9 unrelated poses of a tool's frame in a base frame.
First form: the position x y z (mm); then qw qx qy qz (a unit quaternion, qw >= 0).
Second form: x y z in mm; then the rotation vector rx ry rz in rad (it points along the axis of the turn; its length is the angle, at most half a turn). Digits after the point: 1 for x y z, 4 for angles.
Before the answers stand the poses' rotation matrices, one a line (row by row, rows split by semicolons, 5 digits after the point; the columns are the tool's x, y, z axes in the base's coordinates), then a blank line. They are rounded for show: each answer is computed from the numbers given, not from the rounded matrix.
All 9 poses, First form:
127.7 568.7 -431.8 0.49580 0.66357 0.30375 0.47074
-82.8 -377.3 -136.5 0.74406 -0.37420 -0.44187 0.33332
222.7 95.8 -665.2 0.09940 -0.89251 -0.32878 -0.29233
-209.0 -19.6 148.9 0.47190 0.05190 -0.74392 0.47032
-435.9 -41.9 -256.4 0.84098 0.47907 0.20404 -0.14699
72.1 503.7 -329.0 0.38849 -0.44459 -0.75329 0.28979
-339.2 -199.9 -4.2 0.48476 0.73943 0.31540 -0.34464
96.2 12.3 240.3 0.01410 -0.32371 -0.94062 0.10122
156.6 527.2 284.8 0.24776 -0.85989 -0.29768 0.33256
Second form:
0.37228 -0.06367 0.92593; 0.86990 -0.32384 -0.37202; 0.32354 0.94397 -0.06518
0.38730 -0.16532 -0.90701; 0.82671 0.49775 0.26229; 0.40810 -0.85142 0.32945
0.61290 0.64499 0.45645; 0.52876 -0.76405 0.36965; 0.58717 0.01479 -0.80933
-0.54923 -0.52111 -0.65329; 0.36667 0.55221 -0.74874; 0.75093 -0.65078 -0.11222
0.87352 0.44273 0.20235; -0.05173 0.49777 -0.86577; -0.48403 0.74580 0.45772
-0.30284 0.44465 -0.84296; 0.89496 0.43673 -0.09115; 0.32761 -0.78202 -0.53020
0.56349 0.80057 -0.20389; 0.13230 -0.33106 -0.93429; -0.81546 0.49949 -0.29246
-0.79003 0.60612 -0.09206; 0.61183 0.76993 -0.18129; -0.03901 -0.19955 -0.97911
0.60158 0.34715 -0.71943; 0.67673 -0.70000 0.22810; -0.42442 -0.62408 -0.65604

127.7 568.7 -431.8 1.6077 0.7359 1.1405
-82.8 -377.3 -136.5 -0.8196 -0.9678 0.7301
222.7 95.8 -665.2 -2.6392 -0.9722 -0.8644
-209.0 -19.6 148.9 0.1271 -1.8215 1.1516
-435.9 -41.9 -256.4 1.0124 0.4312 -0.3106
72.1 503.7 -329.0 -1.1308 -1.9159 0.7370
-339.2 -199.9 -4.2 1.8002 0.7679 -0.8391
96.2 12.3 240.3 -1.0079 -2.9288 0.3152
156.6 527.2 284.8 -2.3439 -0.8114 0.9065

